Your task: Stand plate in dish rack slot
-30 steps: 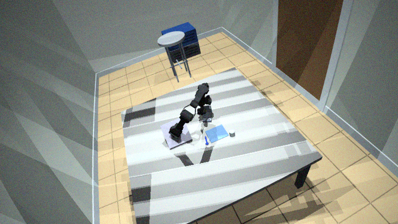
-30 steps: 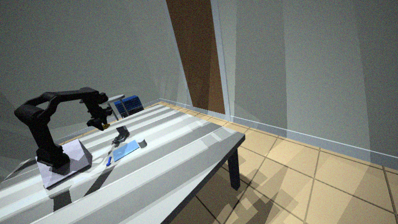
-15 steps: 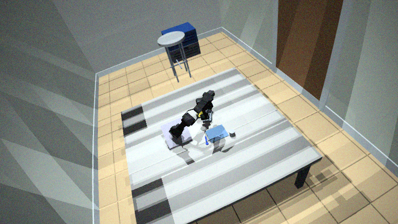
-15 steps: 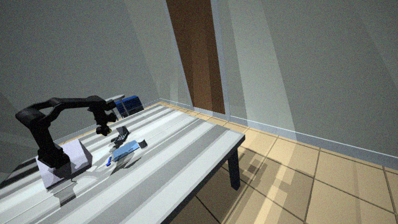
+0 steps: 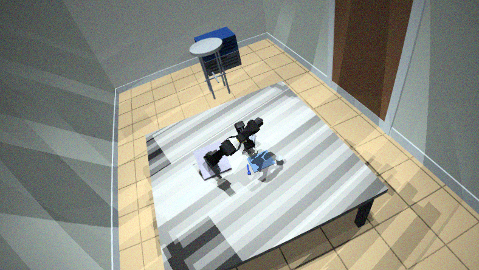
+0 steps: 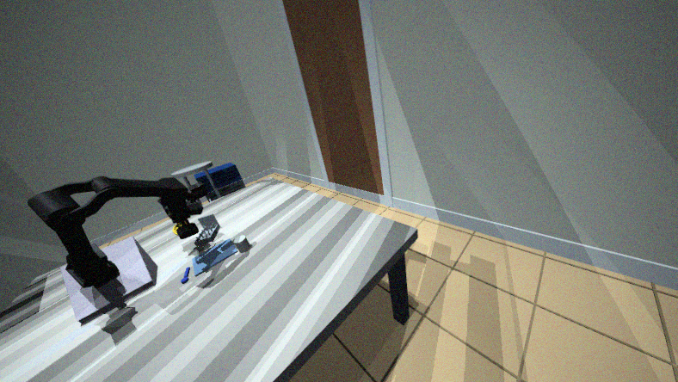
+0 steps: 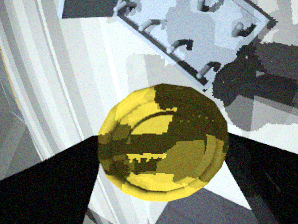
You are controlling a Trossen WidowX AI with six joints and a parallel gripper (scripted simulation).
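My gripper tip is 70 mm short of the grey dish rack, 30 mm to the right of it and 70 mm above it. Round my gripper tip: yellow plate: 10 mm above; then light blue cloth: 40 mm ahead, 180 mm to the right, 90 mm below; then blue spoon: 70 mm behind, 200 mm to the right, 90 mm below.
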